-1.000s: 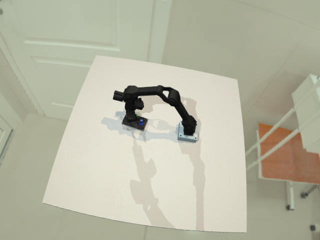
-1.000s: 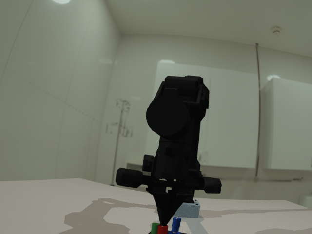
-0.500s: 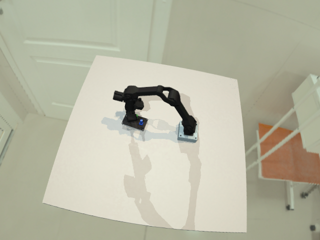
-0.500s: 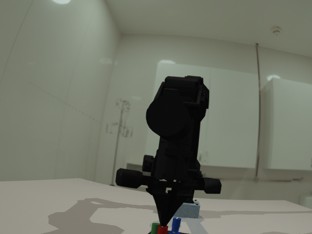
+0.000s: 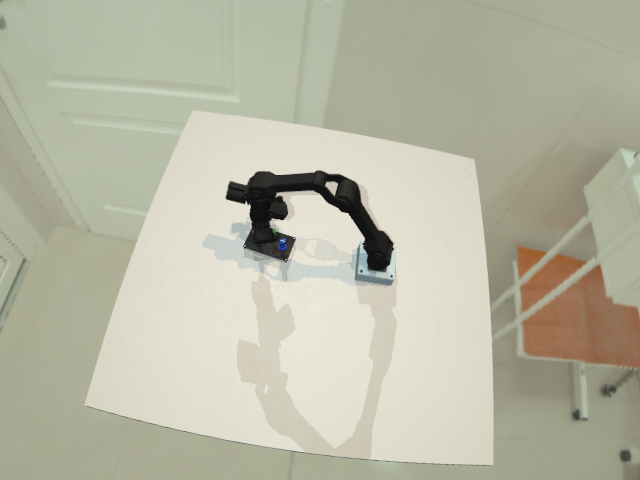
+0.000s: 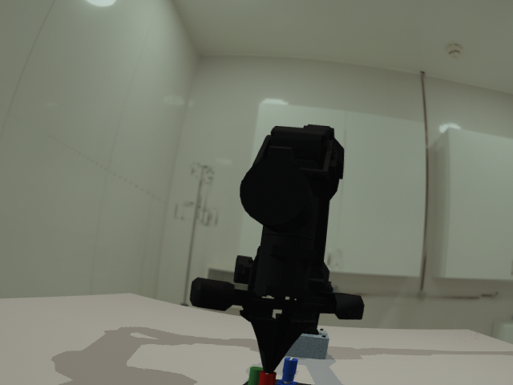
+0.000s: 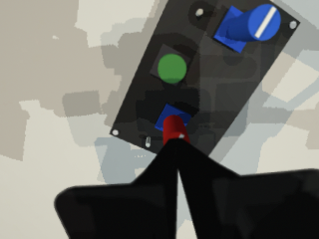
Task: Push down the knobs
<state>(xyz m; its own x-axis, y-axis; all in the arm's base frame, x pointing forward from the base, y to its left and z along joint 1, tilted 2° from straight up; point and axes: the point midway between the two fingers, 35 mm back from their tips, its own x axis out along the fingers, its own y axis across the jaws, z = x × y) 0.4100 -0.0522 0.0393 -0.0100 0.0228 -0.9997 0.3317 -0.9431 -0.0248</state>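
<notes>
My gripper tip is 1 cm above the red knob. Also, from my gripper tip: blue knob 8 cm behind, 3 cm to the left, 1 cm below.
</notes>
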